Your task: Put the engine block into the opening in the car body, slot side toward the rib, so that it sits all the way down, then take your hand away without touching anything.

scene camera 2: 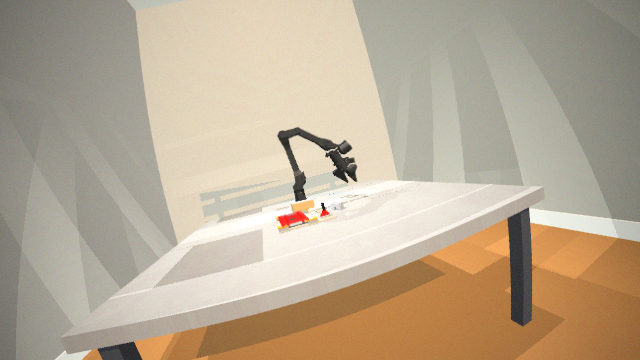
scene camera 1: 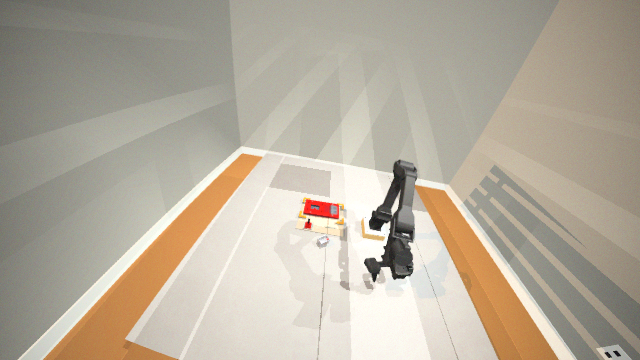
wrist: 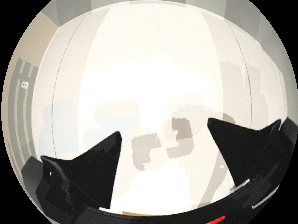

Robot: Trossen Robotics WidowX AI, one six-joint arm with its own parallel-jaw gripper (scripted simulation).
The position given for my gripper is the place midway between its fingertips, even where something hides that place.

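You can see my gripper [scene camera 1: 383,280] and, from the wrist, the same gripper [wrist: 165,129]. The gripper's open, and it's holding nothing.
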